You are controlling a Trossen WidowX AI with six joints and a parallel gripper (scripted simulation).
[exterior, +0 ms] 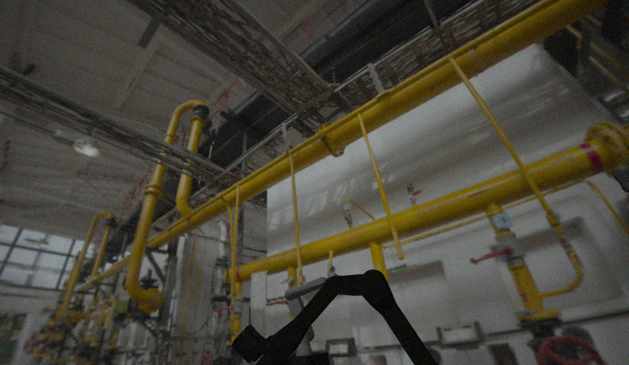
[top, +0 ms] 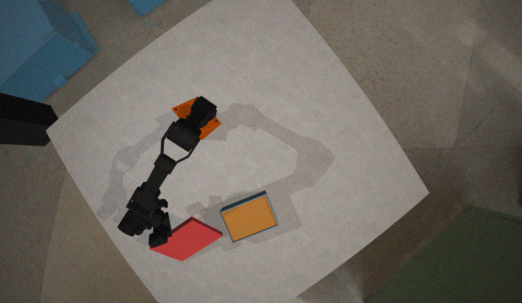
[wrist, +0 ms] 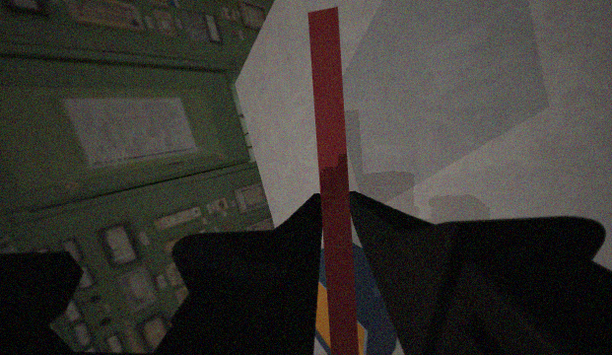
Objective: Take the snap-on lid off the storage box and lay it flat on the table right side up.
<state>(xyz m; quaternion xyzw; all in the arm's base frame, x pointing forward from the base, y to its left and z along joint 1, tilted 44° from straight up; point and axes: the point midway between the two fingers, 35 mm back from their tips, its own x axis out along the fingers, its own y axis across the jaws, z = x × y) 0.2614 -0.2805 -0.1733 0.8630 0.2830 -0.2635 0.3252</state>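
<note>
The red lid lies 6 cm ahead of my gripper tip, 1 cm to the left of it and 5 cm below it. Also, from my gripper tip: storage box 14 cm ahead, 26 cm to the left, 10 cm below.
</note>
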